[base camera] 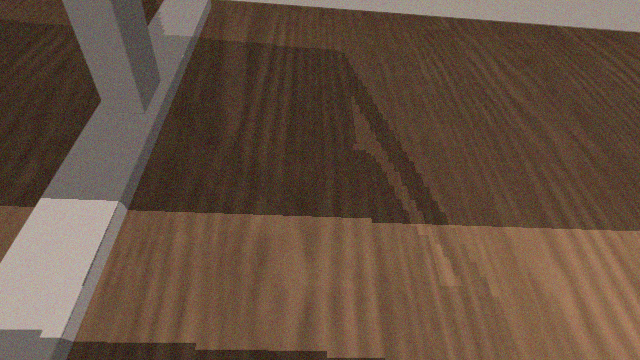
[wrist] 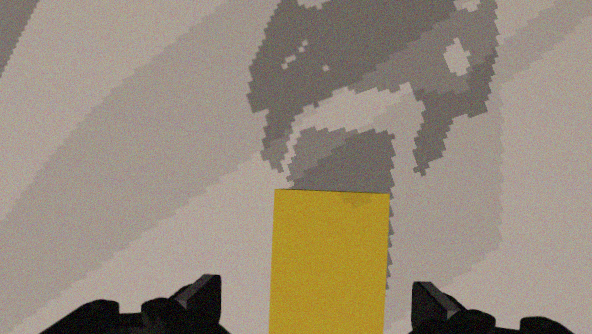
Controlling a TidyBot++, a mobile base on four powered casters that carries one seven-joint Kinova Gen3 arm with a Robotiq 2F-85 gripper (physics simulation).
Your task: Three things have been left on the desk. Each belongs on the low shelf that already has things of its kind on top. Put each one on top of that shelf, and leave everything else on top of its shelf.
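Places are measured from the arm's base along level axes (x ahead, y left, z up), in millimetres.
Pixels of known places: gripper, fingertip midpoint: (wrist: 315, 300).
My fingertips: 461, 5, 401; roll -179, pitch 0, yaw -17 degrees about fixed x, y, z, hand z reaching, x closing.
Behind a point stands the place of what it marks, as x, y, z.
A yellow rectangular block (wrist: 330, 260) @[472, 13, 368] lies on the pale desk top (wrist: 150, 240) @[352, 49, 323] in the wrist view, its long sides running up and down the picture and its lower end cut off by the frame edge. My gripper (wrist: 315, 300) @[461, 5, 401] is open, with one black fingertip to the left of the block and one to the right, both apart from it. How high the fingertips are above the desk is hard to tell. The gripper's shadow falls on the desk beyond the block. The low shelves and the other things left on the desk do not show in either view.
In the base camera view, a wood-grain floor (base camera: 280, 270) @[307, 16, -397] is crossed at the left by a pale grey bar (base camera: 75, 240), with a grey upright post (base camera: 107, 55) @[504, 234, -289] rising from it. A light wall (base camera: 500, 7) @[963, -398, -367] runs along the top edge. Shadows lie across the floor.
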